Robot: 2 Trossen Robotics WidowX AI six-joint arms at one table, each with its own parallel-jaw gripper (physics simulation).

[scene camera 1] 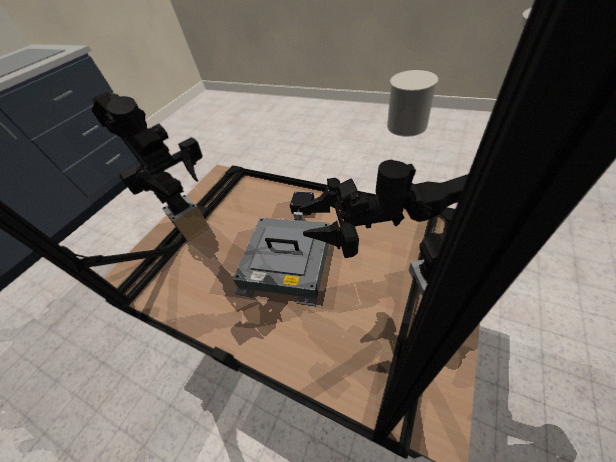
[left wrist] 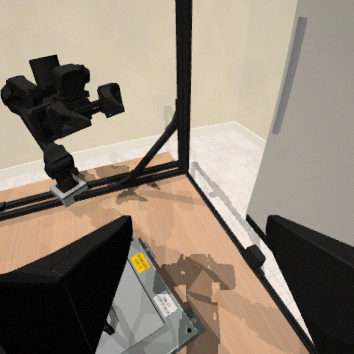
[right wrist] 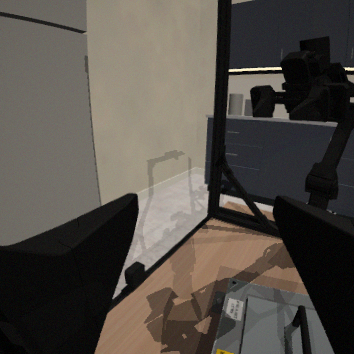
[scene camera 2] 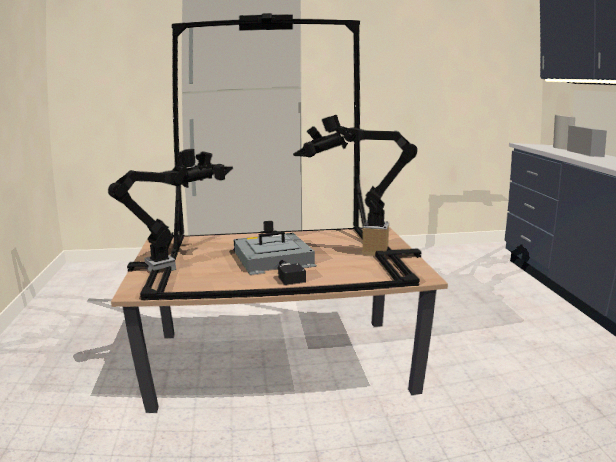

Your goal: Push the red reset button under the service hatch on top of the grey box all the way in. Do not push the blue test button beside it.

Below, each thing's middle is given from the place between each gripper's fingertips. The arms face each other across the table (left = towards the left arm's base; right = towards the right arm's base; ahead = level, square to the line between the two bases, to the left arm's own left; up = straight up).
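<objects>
My right hand is 29 cm above the service hatch [scene camera 1: 286, 250], 16 cm to the right of it and 12 cm short of it.
My left gripper, I see, is likewise 12 cm short of the service hatch, but 13 cm to the left of it and 33 cm above it.
</objects>
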